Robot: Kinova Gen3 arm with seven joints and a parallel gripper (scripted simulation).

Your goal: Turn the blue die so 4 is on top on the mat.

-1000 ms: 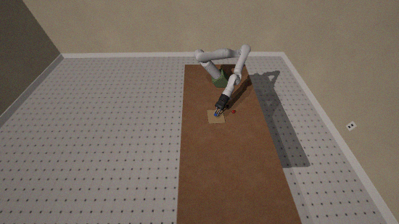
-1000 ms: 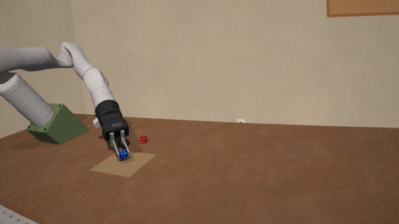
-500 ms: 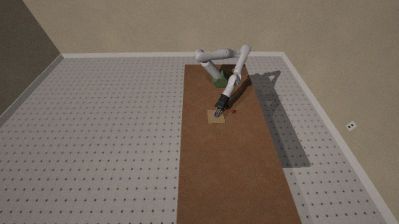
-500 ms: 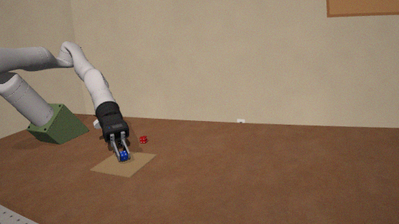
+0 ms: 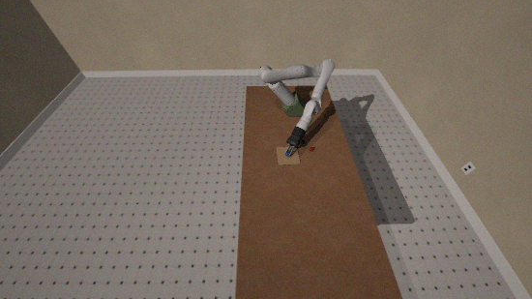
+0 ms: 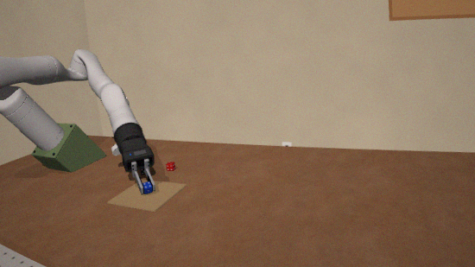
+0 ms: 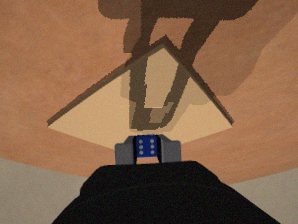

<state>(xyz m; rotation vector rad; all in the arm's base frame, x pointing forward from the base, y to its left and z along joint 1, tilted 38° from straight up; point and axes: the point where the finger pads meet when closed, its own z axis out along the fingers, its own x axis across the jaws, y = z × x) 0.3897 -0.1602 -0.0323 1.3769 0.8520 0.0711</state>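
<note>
Now: hand 10 mm to the left of the blue die, 10 mm short of it and 10 mm above it. The rest, counted from my hand: red die: 160 mm to the left, 20 mm below, 10 mm behind; then tan mat: 20 mm below; then black die: 120 mm to the left, 80 mm behind, 20 mm below.
</note>
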